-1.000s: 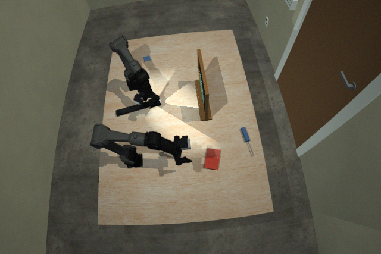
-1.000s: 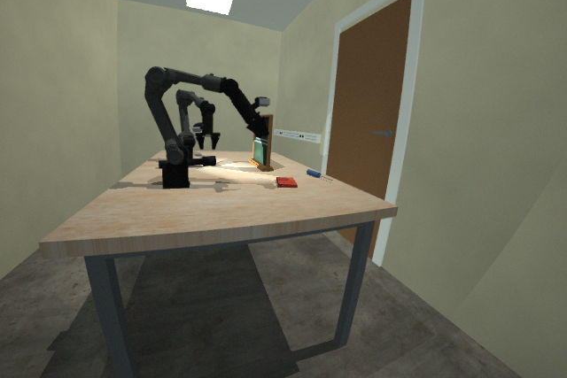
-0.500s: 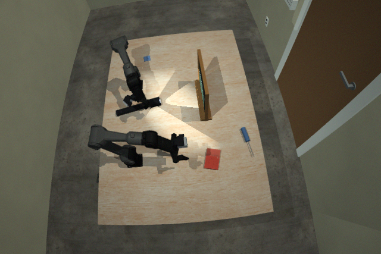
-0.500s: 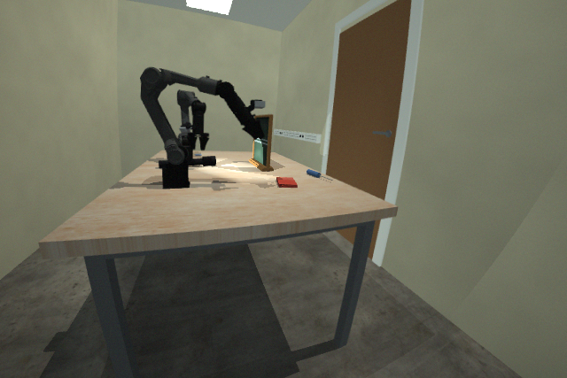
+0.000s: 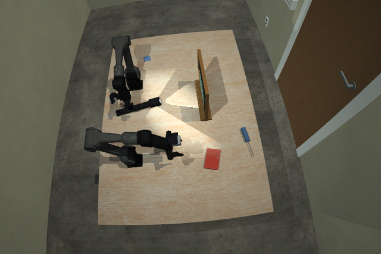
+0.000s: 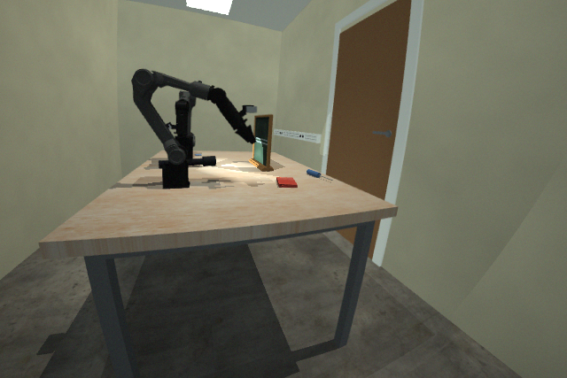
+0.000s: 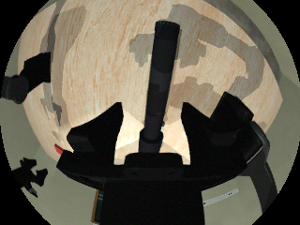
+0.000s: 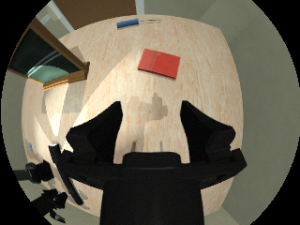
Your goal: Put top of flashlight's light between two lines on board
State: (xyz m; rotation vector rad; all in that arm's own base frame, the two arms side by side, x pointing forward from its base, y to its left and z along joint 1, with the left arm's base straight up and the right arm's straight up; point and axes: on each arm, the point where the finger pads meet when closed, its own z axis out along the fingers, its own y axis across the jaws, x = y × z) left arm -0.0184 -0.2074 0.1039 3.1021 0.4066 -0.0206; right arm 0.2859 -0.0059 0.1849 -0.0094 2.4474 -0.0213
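Observation:
The black flashlight lies 8 cm below my left hand, 6 cm ahead of it and 2 cm to the left of it. From my left hand the other things lie so: blue-handled screwdriver (69 cm ahead, 29 cm to the right, 9 cm below); red block (46 cm ahead, 37 cm to the right, 10 cm below); framed board (45 cm ahead, 5 cm above, 3 cm to the left).
The framed board lies 37 cm to the left of my right hand, 15 cm ahead of it and 3 cm below it. Round my right hand: blue-handled screwdriver 39 cm ahead, 17 cm below, 5 cm to the left; then black flashlight 36 cm to the left, 24 cm behind, 16 cm below; then red block 18 cm below, 16 cm ahead, 3 cm to the right.

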